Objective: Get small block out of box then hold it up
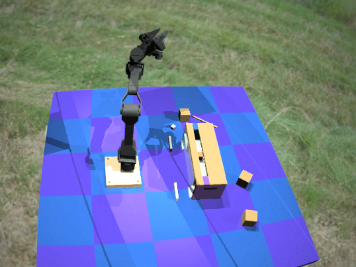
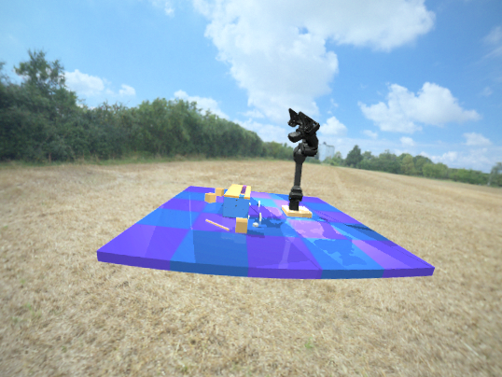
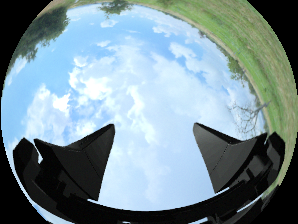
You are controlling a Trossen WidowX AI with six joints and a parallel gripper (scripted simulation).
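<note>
Right now my gripper tip is 510 mm above the clear-fronted wooden box, 360 mm to the left of it and 190 mm short of it. Round my gripper tip: thin stick 570 mm below, 300 mm ahead, 30 mm to the right; block 480 mm below, 360 mm to the right, 210 mm ahead.
</note>
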